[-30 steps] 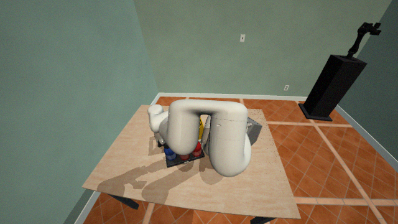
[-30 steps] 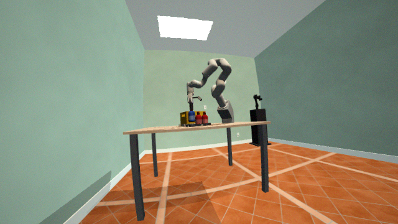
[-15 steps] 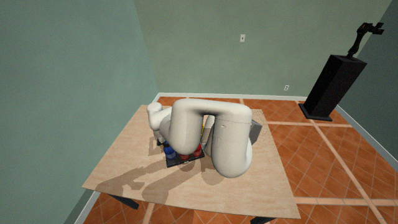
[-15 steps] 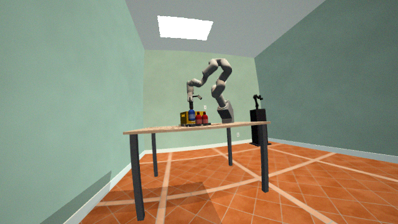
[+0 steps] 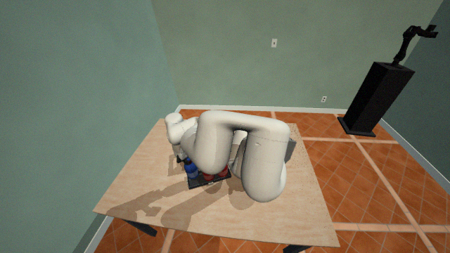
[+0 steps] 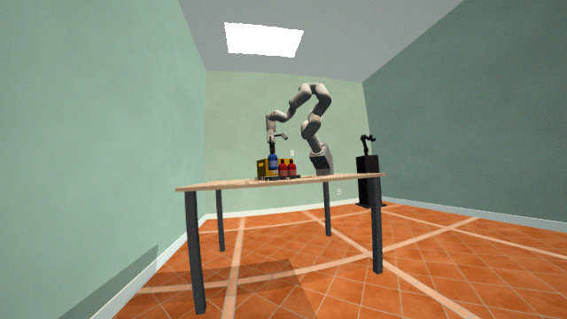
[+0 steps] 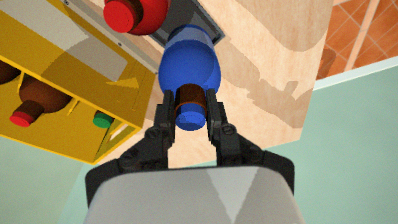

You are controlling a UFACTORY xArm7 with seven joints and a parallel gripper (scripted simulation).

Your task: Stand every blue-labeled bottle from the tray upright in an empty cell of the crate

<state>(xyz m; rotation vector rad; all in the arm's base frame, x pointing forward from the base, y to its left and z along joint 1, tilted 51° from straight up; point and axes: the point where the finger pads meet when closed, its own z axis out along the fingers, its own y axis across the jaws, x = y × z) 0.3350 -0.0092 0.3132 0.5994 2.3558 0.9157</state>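
The blue-labeled bottle lies 70 mm below my hand. Round my hand: yellow crate 240 mm to the right, 140 mm below, 20 mm behind; then dark tray 210 mm below, 70 mm behind, 40 mm to the right.
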